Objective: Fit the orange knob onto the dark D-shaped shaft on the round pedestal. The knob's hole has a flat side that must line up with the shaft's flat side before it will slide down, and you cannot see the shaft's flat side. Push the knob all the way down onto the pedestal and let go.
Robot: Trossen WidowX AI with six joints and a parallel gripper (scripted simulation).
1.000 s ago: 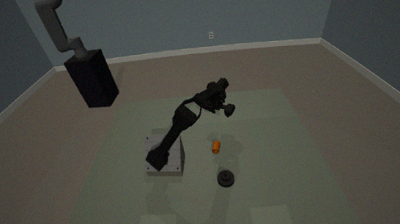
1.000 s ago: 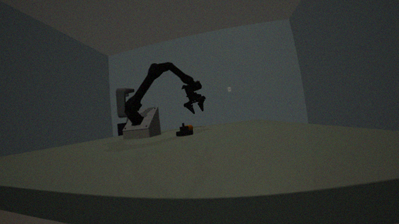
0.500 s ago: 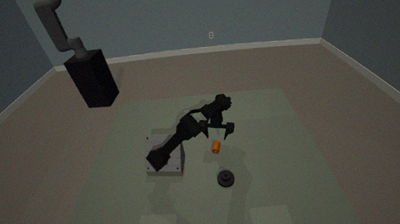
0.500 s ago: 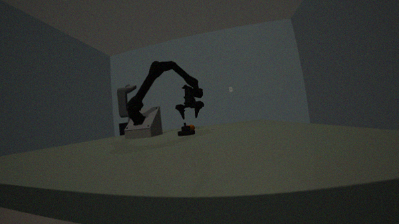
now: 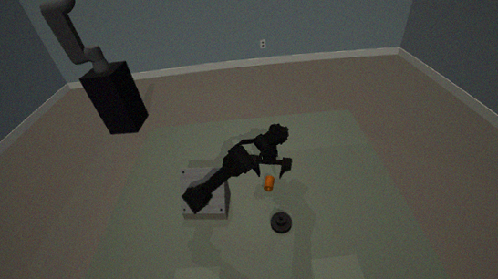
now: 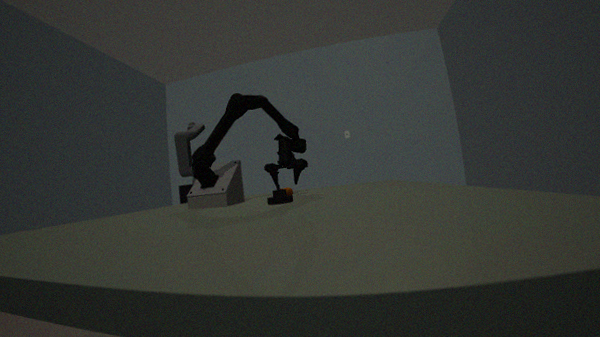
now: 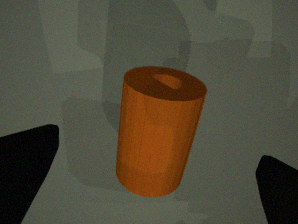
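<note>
The orange knob lies 1 cm to the right of my gripper tip and 3 cm below it. Round my gripper tip: dark pedestal 4 cm ahead, 20 cm to the right, 2 cm below.
</note>
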